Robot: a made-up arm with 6 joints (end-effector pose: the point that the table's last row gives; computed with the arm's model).
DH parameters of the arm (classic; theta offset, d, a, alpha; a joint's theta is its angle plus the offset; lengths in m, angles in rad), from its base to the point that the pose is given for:
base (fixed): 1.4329 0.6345 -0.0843 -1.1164
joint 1: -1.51 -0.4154 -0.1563 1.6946
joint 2: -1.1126 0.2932 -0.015 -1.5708
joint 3: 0 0.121 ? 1.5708
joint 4: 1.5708 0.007 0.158 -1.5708
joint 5: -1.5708 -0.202 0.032 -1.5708
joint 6: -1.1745 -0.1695 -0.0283 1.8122
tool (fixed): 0.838 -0.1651 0 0
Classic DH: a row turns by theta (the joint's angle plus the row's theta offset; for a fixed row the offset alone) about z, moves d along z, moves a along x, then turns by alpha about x.
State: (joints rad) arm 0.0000 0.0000 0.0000 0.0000 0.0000 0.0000
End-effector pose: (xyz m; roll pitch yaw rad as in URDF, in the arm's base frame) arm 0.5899 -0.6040 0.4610 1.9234 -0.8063 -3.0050
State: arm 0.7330 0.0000 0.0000 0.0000 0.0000 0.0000
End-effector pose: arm 0.7284 -0.4184 0.6896 2.9148 -0.8517 2.8532
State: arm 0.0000 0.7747 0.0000 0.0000 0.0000 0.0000
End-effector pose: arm 0.3998 -0.6040 0.6290 2.0189 -0.0361 -3.0471
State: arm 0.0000 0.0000 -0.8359 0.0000 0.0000 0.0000
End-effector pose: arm 0.3553 -0.7804 0.4609 1.9234 -0.8063 2.4424
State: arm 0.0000 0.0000 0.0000 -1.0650 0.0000 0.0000
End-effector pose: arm 0.4649 -0.6040 0.1929 -0.8283 -1.2518 -0.3055
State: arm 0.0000 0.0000 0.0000 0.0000 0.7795 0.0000
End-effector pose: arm 0.5899 -0.6466 0.6173 2.9481 -0.6183 2.5708
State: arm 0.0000 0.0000 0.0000 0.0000 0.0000 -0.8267
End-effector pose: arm 0.4608 -0.6245 0.4610 1.9234 -0.8063 2.4515
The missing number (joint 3, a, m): 0.026
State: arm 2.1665 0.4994 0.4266 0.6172 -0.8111 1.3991
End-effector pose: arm 0.1838 0.1337 0.5065 1.0680 -0.3023 0.8311
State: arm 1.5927 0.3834 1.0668 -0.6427 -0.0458 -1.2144
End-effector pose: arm 0.5643 -0.1091 0.6336 -2.2800 -0.0901 2.8084
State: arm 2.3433 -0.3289 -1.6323 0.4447 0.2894 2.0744
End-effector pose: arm 0.6244 0.3140 0.7072 -1.2512 0.3847 2.2511
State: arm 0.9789 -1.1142 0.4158 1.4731 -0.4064 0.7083
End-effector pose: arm 0.8236 -0.1599 0.5793 1.8395 -0.8217 -1.6040
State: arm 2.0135 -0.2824 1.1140 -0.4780 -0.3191 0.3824
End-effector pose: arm 0.5677 -0.2948 0.4415 -0.8976 0.1387 1.1702
